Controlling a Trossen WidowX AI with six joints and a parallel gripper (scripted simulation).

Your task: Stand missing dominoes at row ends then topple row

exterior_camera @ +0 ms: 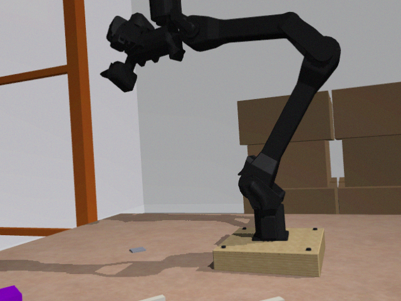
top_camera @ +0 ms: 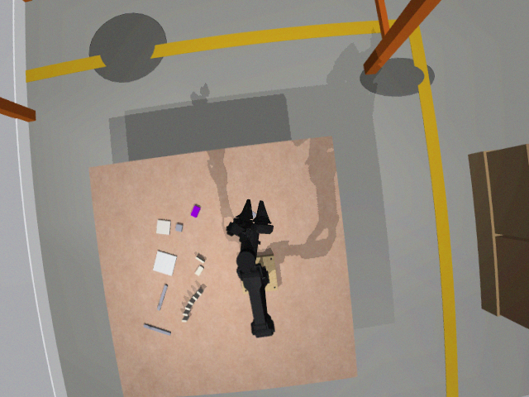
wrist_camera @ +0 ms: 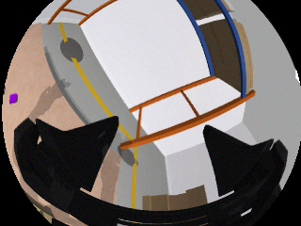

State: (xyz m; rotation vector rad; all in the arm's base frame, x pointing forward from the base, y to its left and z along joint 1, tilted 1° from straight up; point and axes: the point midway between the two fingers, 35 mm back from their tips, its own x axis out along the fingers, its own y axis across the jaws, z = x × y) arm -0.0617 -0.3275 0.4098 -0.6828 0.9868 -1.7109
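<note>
Now: gripper tip 440 mm above the purple block, 320 mm short of it and 10 mm to the left of it. Also, from my gripper tip: small grey tile (440 mm below, 70 mm to the left, 50 mm ahead).
</note>
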